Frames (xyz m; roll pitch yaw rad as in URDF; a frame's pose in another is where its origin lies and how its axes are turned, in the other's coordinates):
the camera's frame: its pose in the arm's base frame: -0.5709 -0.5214 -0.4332 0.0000 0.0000 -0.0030
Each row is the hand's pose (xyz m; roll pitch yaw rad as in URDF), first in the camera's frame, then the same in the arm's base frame.
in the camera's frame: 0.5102 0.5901 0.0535 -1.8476 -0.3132 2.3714
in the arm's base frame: -0.0589 0.0672 -0.3797 -1.8476 -0.3132 2.3684
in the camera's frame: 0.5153 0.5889 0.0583 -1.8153 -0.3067 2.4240
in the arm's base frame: -0.0538 0.0660 -0.3749 -1.8153 -0.3067 2.4210
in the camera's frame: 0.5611 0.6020 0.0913 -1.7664 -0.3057 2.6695
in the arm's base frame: -0.0080 0.0789 -0.3419 -1.7664 -0.3057 2.6665
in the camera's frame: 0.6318 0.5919 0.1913 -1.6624 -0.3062 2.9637
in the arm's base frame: 0.0627 0.0686 -0.2419 -1.6624 -0.3062 2.9607
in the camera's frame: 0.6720 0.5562 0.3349 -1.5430 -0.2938 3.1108
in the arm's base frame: 0.1028 0.0328 -0.0983 -1.5430 -0.2938 3.1078
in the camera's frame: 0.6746 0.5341 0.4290 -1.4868 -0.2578 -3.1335
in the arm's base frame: 0.1053 0.0107 -0.0042 -1.4868 -0.2578 -3.1365
